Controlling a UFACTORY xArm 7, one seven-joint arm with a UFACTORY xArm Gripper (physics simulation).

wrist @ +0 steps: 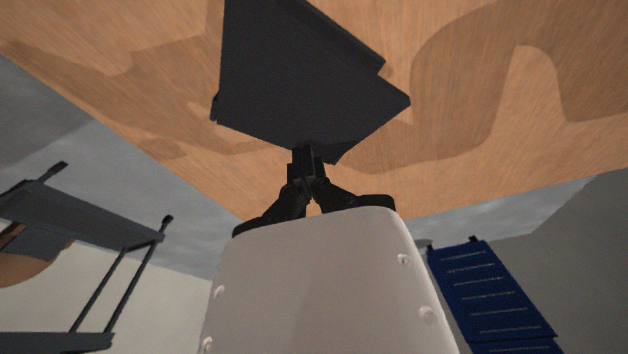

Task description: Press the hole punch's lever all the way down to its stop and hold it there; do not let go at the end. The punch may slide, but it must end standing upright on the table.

Labels:
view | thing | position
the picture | my gripper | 305, 157
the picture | black hole punch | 290, 80

